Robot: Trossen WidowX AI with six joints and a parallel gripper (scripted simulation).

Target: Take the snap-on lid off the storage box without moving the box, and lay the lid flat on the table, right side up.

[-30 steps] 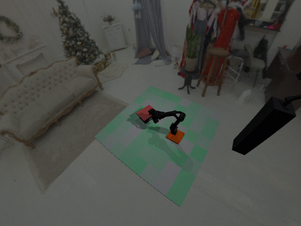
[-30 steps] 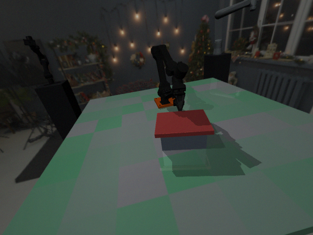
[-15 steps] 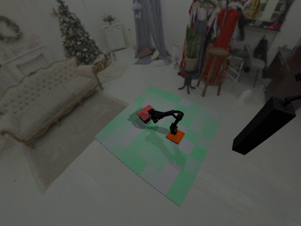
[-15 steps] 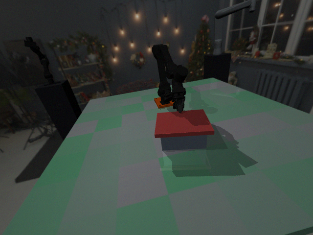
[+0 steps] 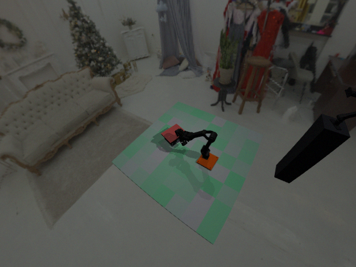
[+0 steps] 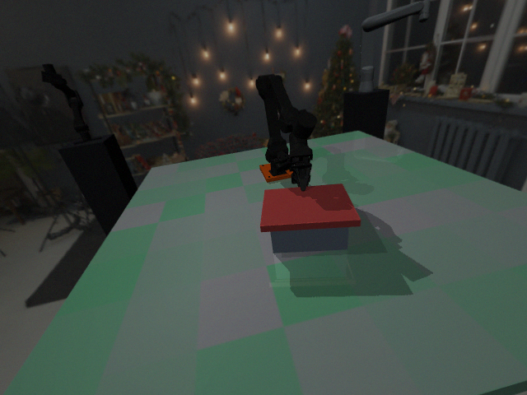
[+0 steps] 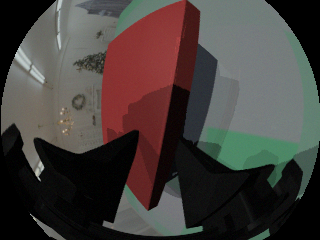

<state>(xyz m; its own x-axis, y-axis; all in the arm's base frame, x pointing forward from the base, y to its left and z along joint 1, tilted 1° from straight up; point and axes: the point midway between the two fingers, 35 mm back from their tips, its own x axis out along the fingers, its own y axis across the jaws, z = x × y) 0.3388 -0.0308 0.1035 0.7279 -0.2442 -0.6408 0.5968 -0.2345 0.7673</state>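
My gripper tip is 7 cm short of the lid, 2 cm to the left of it and 1 cm below it. From my gripper tip the other things lie so: storage box (7 cm ahead, 4 cm below, 2 cm to the right).
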